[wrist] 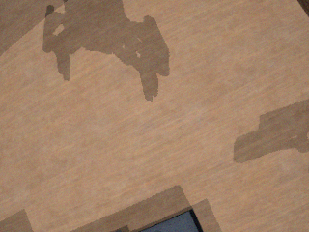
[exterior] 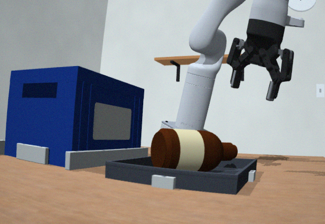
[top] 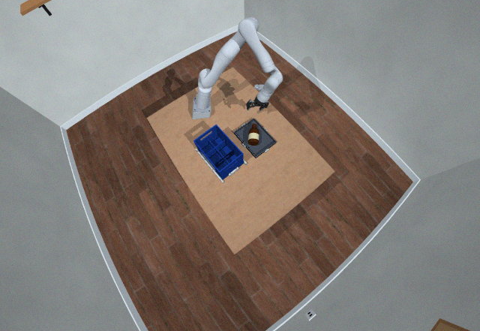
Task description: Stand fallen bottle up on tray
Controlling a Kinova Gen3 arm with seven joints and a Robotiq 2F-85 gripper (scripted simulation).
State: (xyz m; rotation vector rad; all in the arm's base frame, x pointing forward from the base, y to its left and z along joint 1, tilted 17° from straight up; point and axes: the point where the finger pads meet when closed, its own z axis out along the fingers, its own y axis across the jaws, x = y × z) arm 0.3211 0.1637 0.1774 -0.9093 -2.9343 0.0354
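My gripper is now 120 mm above the brown bottle, 90 mm to the left of it and 90 mm short of it. Round my hand: blue crate (370 mm to the right, 80 mm below, 40 mm ahead); tray (150 mm below, 100 mm ahead, 90 mm to the right).
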